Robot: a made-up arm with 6 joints.
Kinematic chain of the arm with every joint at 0, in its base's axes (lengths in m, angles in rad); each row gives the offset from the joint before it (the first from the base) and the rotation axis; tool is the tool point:
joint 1: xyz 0 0 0.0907 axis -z
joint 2: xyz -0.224 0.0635 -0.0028 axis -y
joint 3: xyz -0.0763 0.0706 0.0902 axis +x
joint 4: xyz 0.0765 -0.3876 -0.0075 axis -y
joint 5: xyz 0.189 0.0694 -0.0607 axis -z
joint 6: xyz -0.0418 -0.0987 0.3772 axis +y
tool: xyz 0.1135 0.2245 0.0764
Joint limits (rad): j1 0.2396..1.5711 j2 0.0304..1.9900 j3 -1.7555..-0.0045 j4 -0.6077..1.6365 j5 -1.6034..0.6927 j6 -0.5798..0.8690
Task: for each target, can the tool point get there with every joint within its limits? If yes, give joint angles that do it. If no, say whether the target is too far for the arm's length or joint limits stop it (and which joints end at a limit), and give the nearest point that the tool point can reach.
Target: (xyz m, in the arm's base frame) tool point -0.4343 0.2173 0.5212
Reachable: yes | joints 0.4267 1.3129 -0.2497 -0.3055 -0.1491 0.4351
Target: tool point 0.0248 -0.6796 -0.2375
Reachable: no: joint limits stop it (at a limit: joint 1, joint 2, joint 3, joint 4, joint 5, joint 6) | nearest point -0.1879 -0.1361 -0.3670 | short by 0.598 m
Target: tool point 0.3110 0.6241 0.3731
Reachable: yes | joints 1.1031 0.6428 -1.4328 0.3177 -0.4338 -0.4545
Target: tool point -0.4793 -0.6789 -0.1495
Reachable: no: joint limits stop it (at a limit: joint 1, joint 3, joint 4, joint 5, joint 6) | nearest point -0.4033 -0.0835 -0.3486 | short by 0.632 m
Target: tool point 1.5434 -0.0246 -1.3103
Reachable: no: too far | nearest point 0.5301 0.3131 -0.3604 | short by 1.429 m
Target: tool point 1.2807 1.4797 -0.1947
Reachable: no: too far | nearest point 0.5291 0.7142 -0.0224 | short by 1.087 m
